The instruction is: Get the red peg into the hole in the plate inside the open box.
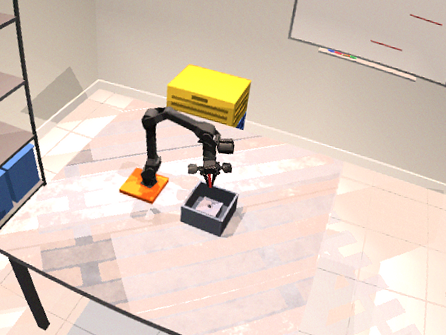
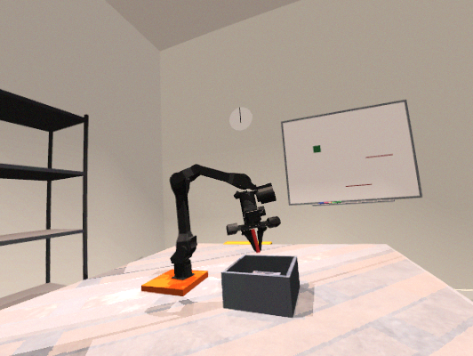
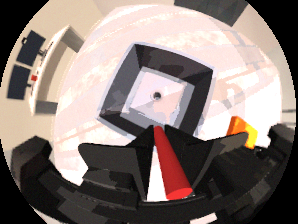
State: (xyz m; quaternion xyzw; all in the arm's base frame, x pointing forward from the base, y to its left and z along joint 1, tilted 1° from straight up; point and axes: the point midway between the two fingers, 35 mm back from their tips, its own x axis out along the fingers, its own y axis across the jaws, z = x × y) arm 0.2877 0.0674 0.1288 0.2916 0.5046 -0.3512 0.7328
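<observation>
Right now the red peg is 30 mm above my gripper tip, 10 mm to the left of it and 10 mm behind it. Round my gripper tip: dark grey box: 100 mm below, 50 mm to the right, 30 mm ahead; then white plate: 80 mm below, 50 mm to the right, 30 mm ahead.
</observation>
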